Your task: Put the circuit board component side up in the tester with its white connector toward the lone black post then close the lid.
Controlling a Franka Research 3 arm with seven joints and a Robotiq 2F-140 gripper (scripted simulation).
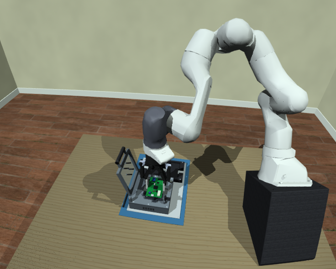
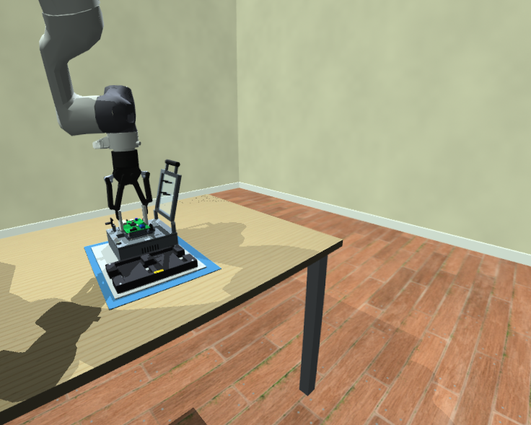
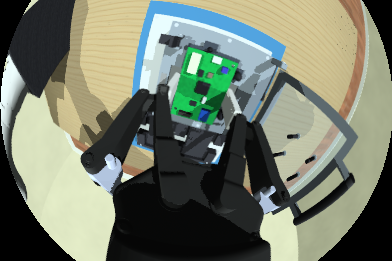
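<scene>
Right now my hand is 2 cm above the green circuit board. Round my hand: lid (12 cm ahead, 1 cm to the left, 8 cm above).
</scene>
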